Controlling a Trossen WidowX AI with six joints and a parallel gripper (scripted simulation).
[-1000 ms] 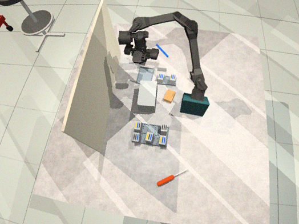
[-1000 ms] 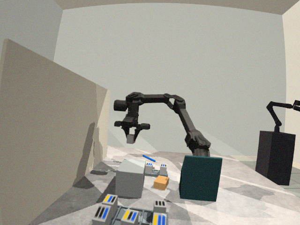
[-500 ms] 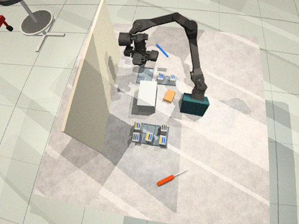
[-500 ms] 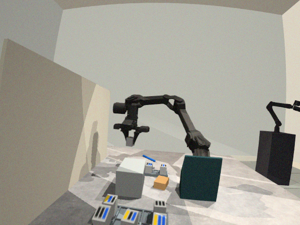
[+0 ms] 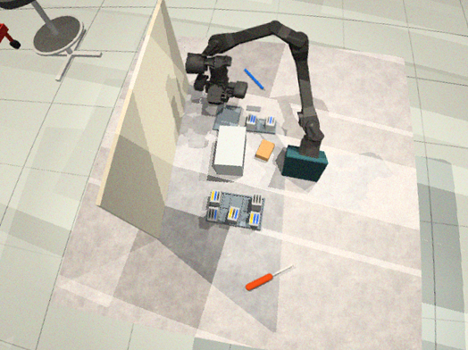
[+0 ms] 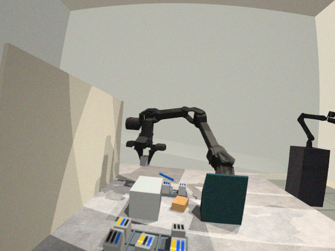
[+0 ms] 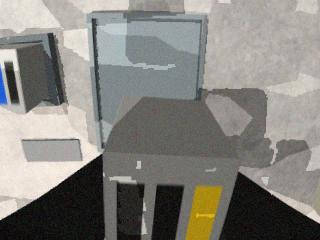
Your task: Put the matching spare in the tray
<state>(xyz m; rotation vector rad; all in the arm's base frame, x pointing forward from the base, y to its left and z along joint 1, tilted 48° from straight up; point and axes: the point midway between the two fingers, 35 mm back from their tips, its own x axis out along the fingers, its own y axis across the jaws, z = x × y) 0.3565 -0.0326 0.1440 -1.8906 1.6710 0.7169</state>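
Right now my gripper tip is 13 cm above the flat grey-blue tray and 1 cm past it. Round my gripper tip: grey mounted unit (17 cm to the left, 8 cm below, 8 cm behind); then orange block (20 cm behind, 12 cm below, 10 cm to the left); then blue pen (24 cm to the right, 13 cm below, 5 cm behind).
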